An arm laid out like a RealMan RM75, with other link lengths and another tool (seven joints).
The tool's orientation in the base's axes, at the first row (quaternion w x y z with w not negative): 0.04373, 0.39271, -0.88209, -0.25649
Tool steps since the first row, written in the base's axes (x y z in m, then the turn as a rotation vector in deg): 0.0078, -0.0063, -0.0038, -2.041, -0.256, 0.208; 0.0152, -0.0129, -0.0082, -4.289, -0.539, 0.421; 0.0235, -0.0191, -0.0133, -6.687, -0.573, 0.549; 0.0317, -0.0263, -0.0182, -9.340, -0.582, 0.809; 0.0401, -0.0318, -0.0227, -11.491, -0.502, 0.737; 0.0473, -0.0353, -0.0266, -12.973, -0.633, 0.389; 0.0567, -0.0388, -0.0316, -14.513, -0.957, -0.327; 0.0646, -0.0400, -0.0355, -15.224, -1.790, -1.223
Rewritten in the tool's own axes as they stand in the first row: -0.0004, -0.0106, -0.0015, 1.561, 1.326, 0.282; -0.0002, -0.0214, -0.0025, 3.283, 2.778, 0.606; -0.0008, -0.0329, -0.0030, 4.940, 4.429, 1.149; -0.0007, -0.0448, -0.0041, 6.739, 6.329, 1.659; -0.0020, -0.0557, -0.0048, 8.170, 7.781, 2.354; -0.0040, -0.0644, -0.0049, 9.326, 8.532, 3.013; -0.0073, -0.0751, -0.0047, 10.706, 9.034, 3.926; -0.0114, -0.0830, -0.0040, 11.902, 8.608, 4.550
